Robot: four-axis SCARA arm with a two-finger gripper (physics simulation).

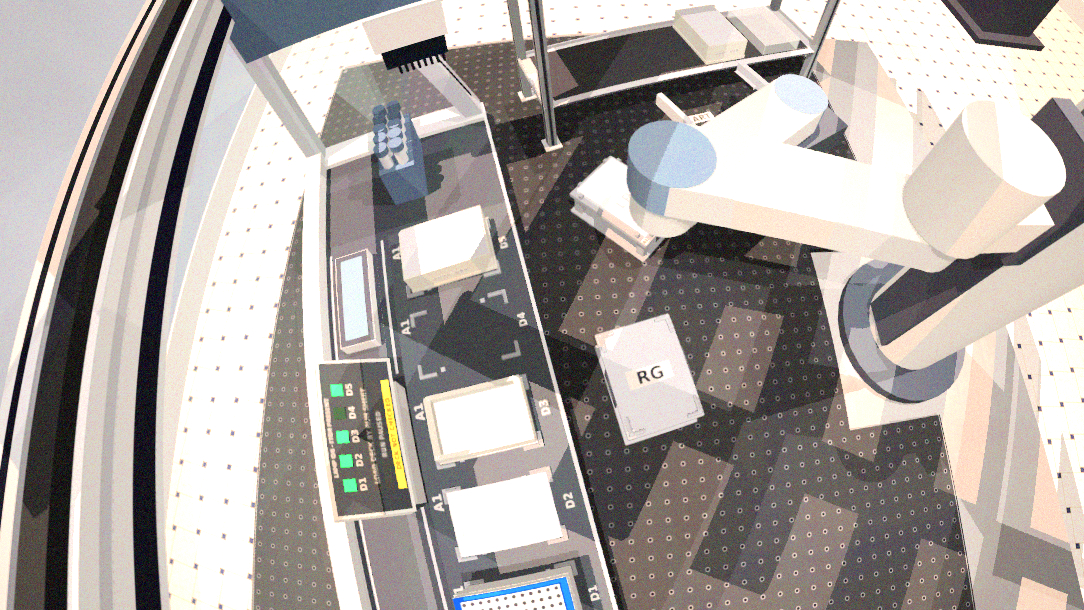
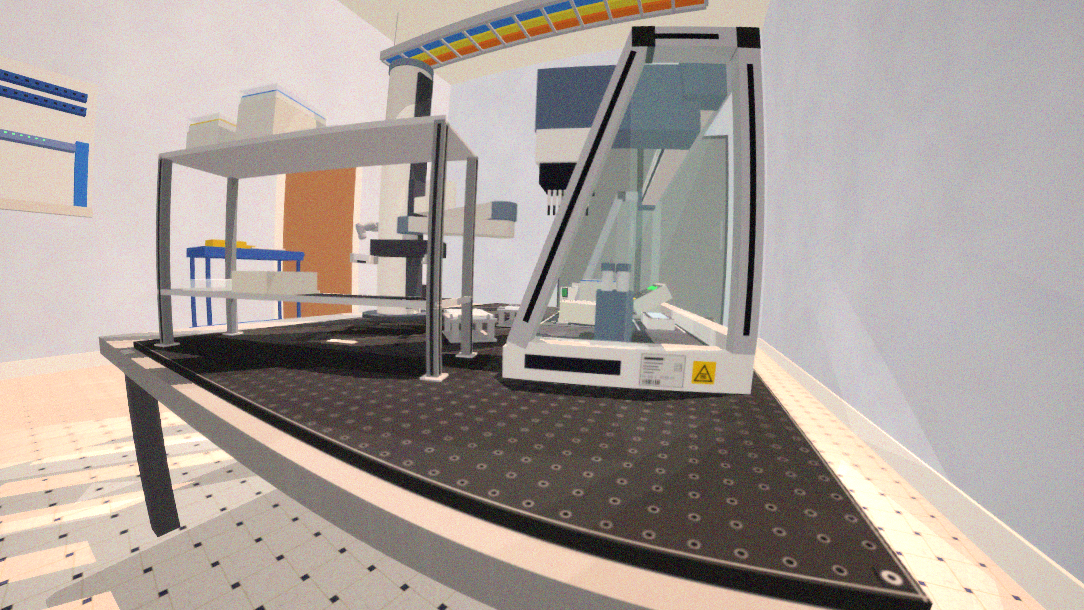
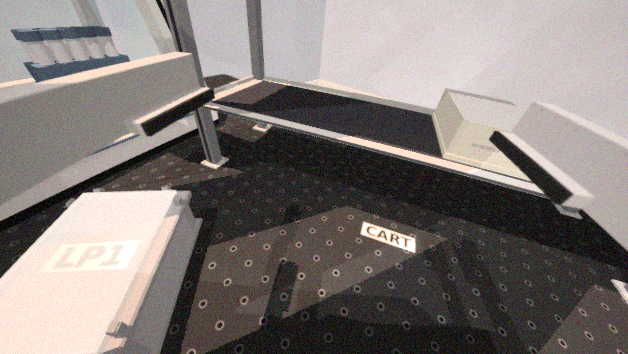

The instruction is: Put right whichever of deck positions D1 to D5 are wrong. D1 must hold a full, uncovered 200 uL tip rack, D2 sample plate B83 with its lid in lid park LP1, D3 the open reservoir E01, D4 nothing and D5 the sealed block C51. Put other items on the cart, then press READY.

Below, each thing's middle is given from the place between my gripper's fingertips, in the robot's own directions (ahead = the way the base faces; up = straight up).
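Scene:
The cream trough (image 1: 492, 417) is 34 cm ahead of my hand, 45 cm to the left of it and 11 cm below it. As for the piece marked RG (image 1: 652, 384), you'd find it 40 cm to the left of my hand, 13 cm ahead of it and 13 cm below it. And the CART label (image 3: 381, 234)? That label is 4 cm behind my hand, 9 cm to the right of it and 17 cm below it.

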